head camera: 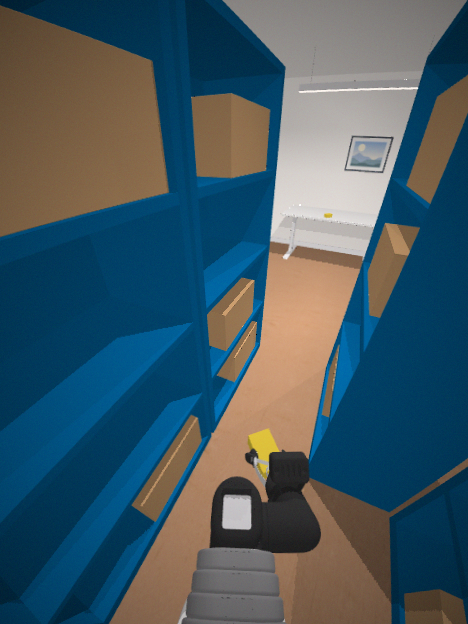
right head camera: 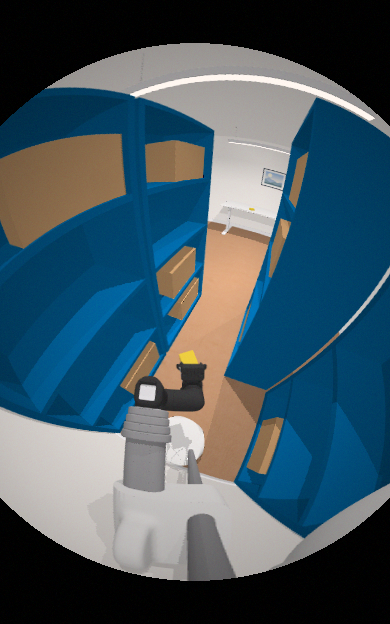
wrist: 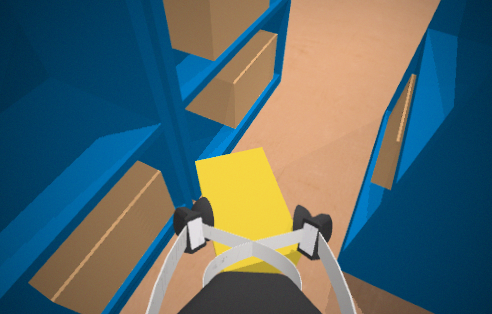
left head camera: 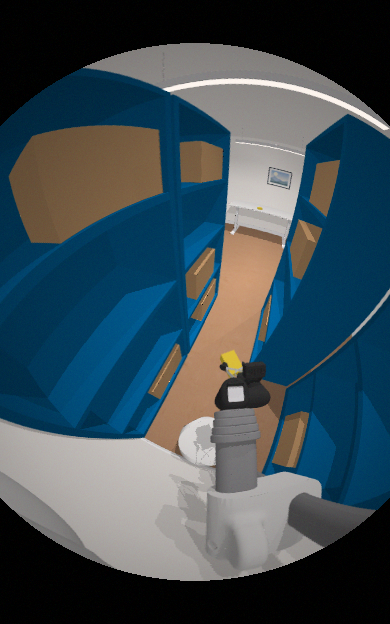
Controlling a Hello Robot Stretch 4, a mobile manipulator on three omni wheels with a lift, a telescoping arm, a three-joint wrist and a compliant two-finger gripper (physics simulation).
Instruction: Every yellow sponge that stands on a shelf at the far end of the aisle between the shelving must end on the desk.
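Places are measured from the robot's base along level axes (x ahead, y left, z up), in centimetres.
Pixels of known places: gripper, between the fingertips: [head camera: 267, 454] [wrist: 250, 218] [left head camera: 232, 364]; robot's base, origin of its link: [right head camera: 178, 439] [left head camera: 204, 440].
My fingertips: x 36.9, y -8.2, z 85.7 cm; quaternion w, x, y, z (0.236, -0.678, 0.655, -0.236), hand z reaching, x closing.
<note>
Ahead of a thing's pixels: the offset from my fingertips to its top centre. Level surfaces: height alone.
My gripper [wrist: 250, 218] [head camera: 265, 457] is shut on a yellow sponge @(dx +0.4, dy +0.6, dz +2.3 cm) [wrist: 242, 192] [head camera: 262, 443] [left head camera: 231, 360] [right head camera: 188, 357]. The sponge sits tilted between the two dark fingertips and sticks out beyond them, above the aisle floor. Its lower end is partly hidden behind the finger strips in the wrist view. A second, small yellow sponge [head camera: 327, 215] [left head camera: 259, 208] [right head camera: 251, 209] lies on the white desk @(dz -16.4 cm) [head camera: 302, 213] [left head camera: 280, 214] [right head camera: 230, 205] beyond the far end of the aisle. The right part of the desk is hidden by the right shelving in the head view.
Blue shelving [head camera: 182, 252] with cardboard boxes @(dx +98.6, dy +20.7, dz -8.1 cm) [head camera: 230, 315] lines the left side. More blue shelving [head camera: 352, 403] closely borders the right side, its tall panel near the gripper. The brown floor @(dz -88.4 cm) [head camera: 307, 312] runs between them towards the desk. A framed picture [head camera: 369, 154] hangs above the desk.
</note>
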